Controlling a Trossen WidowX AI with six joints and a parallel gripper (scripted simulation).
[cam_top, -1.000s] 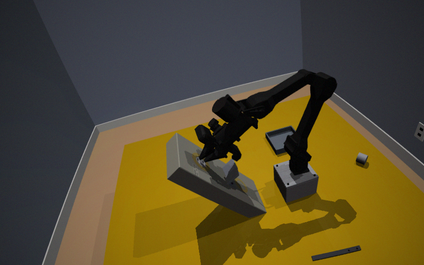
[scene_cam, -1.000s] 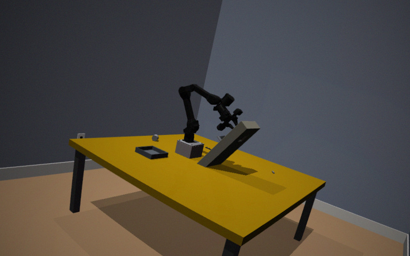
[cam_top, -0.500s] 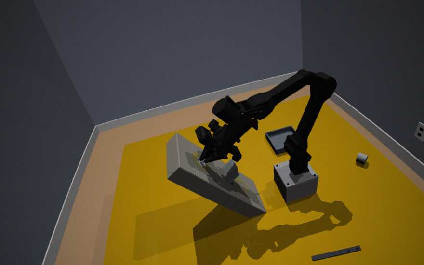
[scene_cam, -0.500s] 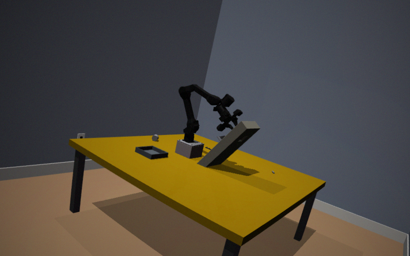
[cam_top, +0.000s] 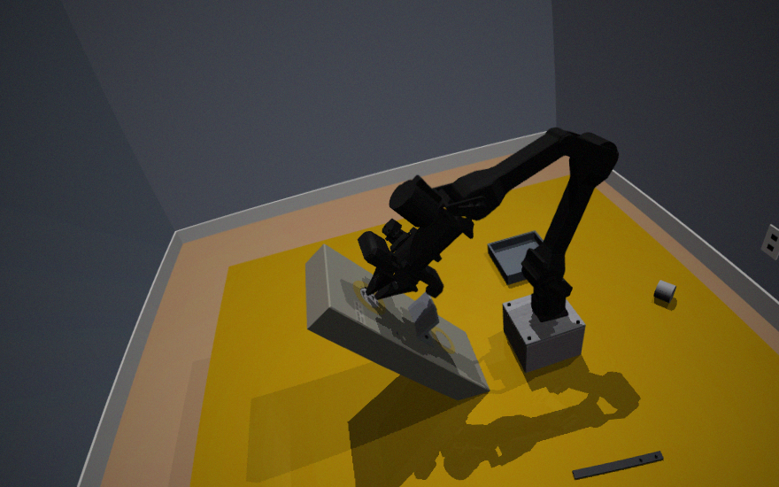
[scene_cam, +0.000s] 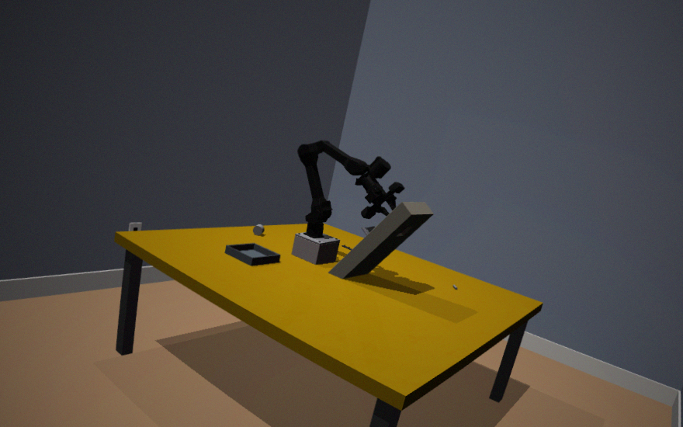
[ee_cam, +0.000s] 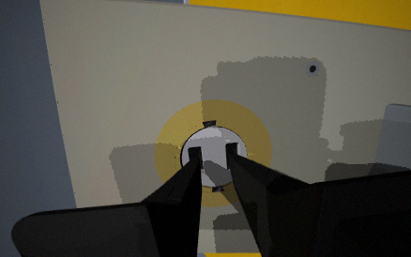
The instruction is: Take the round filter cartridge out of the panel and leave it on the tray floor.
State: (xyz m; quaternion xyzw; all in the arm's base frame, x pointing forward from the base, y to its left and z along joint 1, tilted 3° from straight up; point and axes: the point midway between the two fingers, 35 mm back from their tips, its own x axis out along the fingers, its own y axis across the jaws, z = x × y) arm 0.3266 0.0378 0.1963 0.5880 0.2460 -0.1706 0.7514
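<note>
Now: gripper tip 2 cm short of the round grey filter cartridge and 1 cm above it. The rest, counted from my gripper tip: dark tray (39 cm behind, 31 cm to the right, 26 cm below); then beige service panel (9 cm below, 3 cm behind).
</note>
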